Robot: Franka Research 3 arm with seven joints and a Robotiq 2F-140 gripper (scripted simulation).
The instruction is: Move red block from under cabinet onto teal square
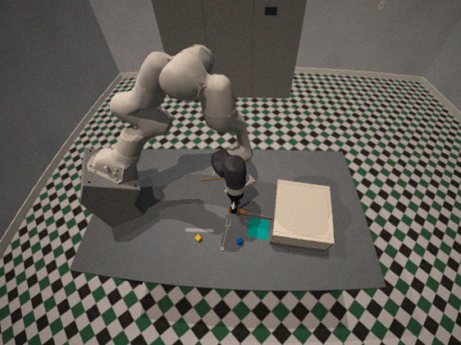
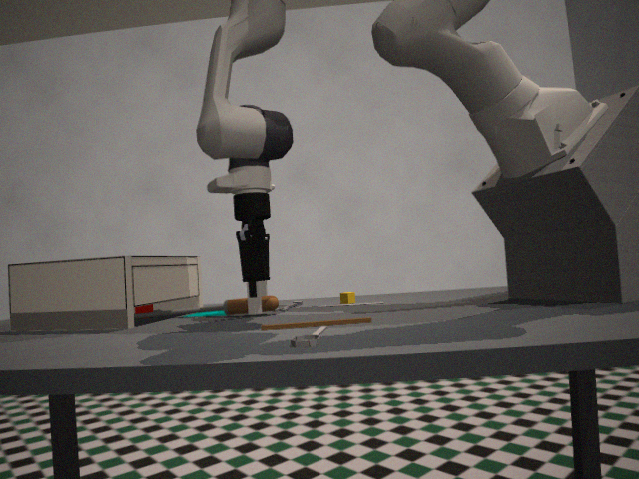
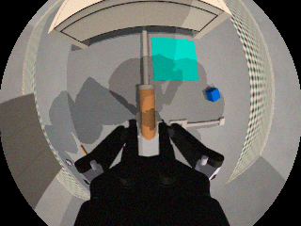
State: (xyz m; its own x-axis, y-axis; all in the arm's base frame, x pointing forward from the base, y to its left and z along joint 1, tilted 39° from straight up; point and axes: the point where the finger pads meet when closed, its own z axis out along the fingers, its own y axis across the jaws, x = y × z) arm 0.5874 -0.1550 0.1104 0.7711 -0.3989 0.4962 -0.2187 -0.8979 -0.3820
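My hand is 200 mm past the grey stick, 90 mm to the left of it and 40 mm above it. Also, from my hand: grey forked tool (130 mm to the right, 60 mm behind, 30 mm below); then hook tool (120 mm ahead, 80 mm to the right, 20 mm below); then teal square (110 mm ahead, 100 mm to the right, 40 mm below).
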